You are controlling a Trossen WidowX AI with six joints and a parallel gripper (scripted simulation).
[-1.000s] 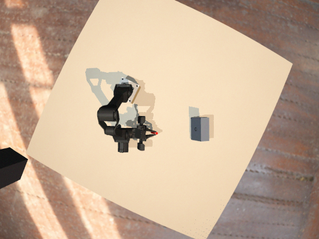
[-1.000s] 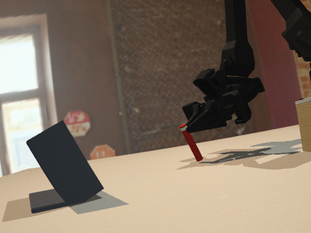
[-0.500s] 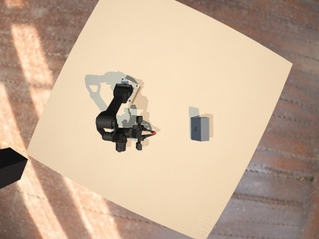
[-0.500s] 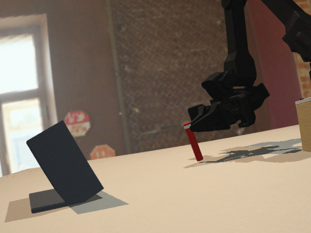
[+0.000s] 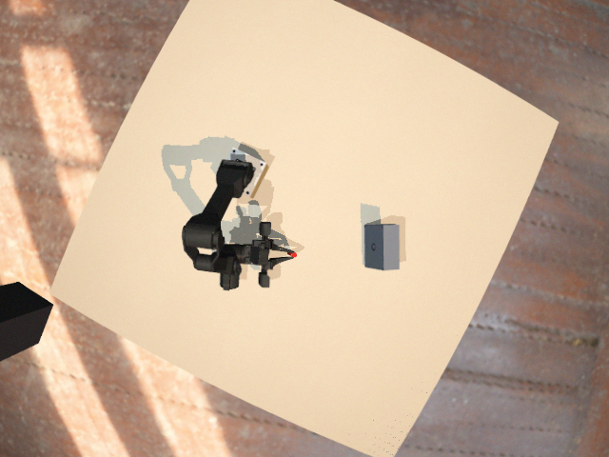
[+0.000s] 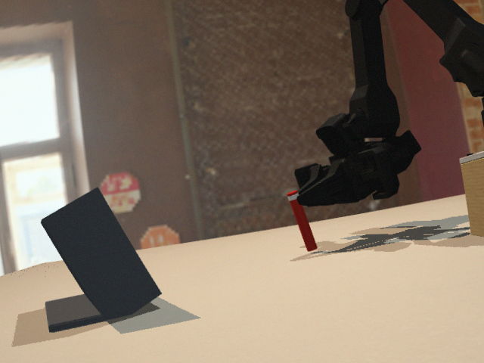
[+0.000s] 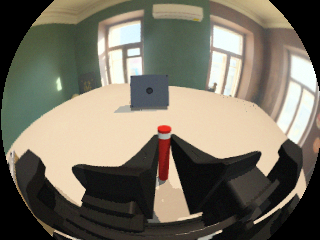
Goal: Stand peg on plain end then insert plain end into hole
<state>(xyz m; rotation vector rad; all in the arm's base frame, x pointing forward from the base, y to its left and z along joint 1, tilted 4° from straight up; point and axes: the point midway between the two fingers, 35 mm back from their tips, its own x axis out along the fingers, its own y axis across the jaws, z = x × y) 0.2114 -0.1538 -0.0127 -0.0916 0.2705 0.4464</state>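
The red peg is 10 mm below my gripper tip. From my gripper tip the other things lie so: dark sloped panel 220 mm ahead, 140 mm to the left, 20 mm below.
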